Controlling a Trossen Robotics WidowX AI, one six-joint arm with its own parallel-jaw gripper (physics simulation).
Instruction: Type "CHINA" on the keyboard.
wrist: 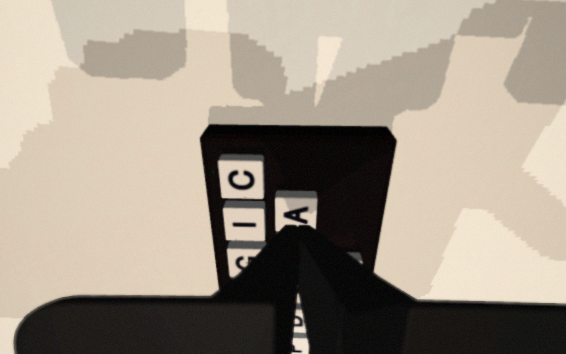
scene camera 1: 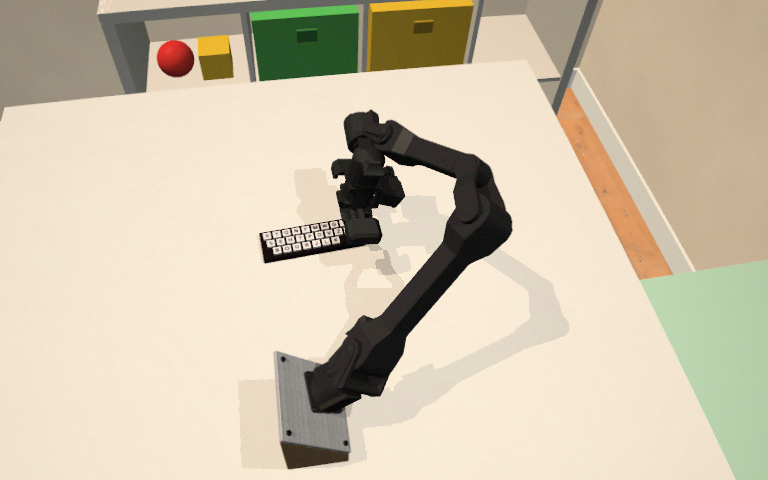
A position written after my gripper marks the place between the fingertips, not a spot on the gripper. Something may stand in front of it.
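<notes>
There's a black keyboard (wrist: 349, 167) that I can see here. You'd also see my gripper (wrist: 296, 237), and it's visible again at (scene camera 1: 347, 226).
</notes>
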